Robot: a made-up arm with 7 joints. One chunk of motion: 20 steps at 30 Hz.
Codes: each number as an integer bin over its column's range. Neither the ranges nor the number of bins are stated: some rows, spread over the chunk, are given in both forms.
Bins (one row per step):
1: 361 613 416 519 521 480
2: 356 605 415 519 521 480
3: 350 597 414 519 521 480
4: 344 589 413 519 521 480
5: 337 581 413 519 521 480
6: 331 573 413 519 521 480
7: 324 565 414 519 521 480
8: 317 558 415 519 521 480
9: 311 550 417 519 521 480
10: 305 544 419 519 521 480
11: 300 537 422 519 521 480
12: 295 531 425 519 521 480
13: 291 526 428 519 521 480
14: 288 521 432 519 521 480
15: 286 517 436 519 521 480
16: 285 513 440 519 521 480
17: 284 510 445 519 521 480
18: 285 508 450 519 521 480
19: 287 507 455 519 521 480
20: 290 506 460 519 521 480
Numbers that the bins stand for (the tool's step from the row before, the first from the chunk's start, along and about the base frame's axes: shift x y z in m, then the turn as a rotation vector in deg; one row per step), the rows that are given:
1: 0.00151 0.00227 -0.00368 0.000 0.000 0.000
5: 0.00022 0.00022 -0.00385 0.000 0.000 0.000
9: -0.00119 -0.00176 -0.00362 0.000 0.000 0.000
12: -0.00205 -0.00298 -0.00318 0.000 0.000 0.000
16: -0.00259 -0.00414 -0.00234 0.000 0.000 0.000
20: -0.00232 -0.00458 -0.00121 0.000 0.000 0.000
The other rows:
2: 0.00124 0.00176 -0.00374 0.000 0.000 0.000
3: 0.00092 0.00125 -0.00379 0.000 0.000 0.000
4: 0.00059 0.00073 -0.00385 0.000 0.000 0.000
6: -0.00011 -0.00029 -0.00385 0.000 0.000 0.000
7: -0.00049 -0.00080 -0.00379 0.000 0.000 0.000
8: -0.00086 -0.00125 -0.00374 0.000 0.000 0.000
10: -0.00151 -0.00215 -0.00351 0.000 0.000 0.000
11: -0.00178 -0.00260 -0.00334 0.000 0.000 0.000
13: -0.00227 -0.00330 -0.00301 0.000 0.000 0.000
14: -0.00243 -0.00362 -0.00278 0.000 0.000 0.000
15: -0.00254 -0.00388 -0.00256 0.000 0.000 0.000
17: -0.00265 -0.00433 -0.00206 0.000 0.000 0.000
18: -0.00259 -0.00446 -0.00177 0.000 0.000 0.000
19: -0.00249 -0.00452 -0.00149 0.000 0.000 0.000

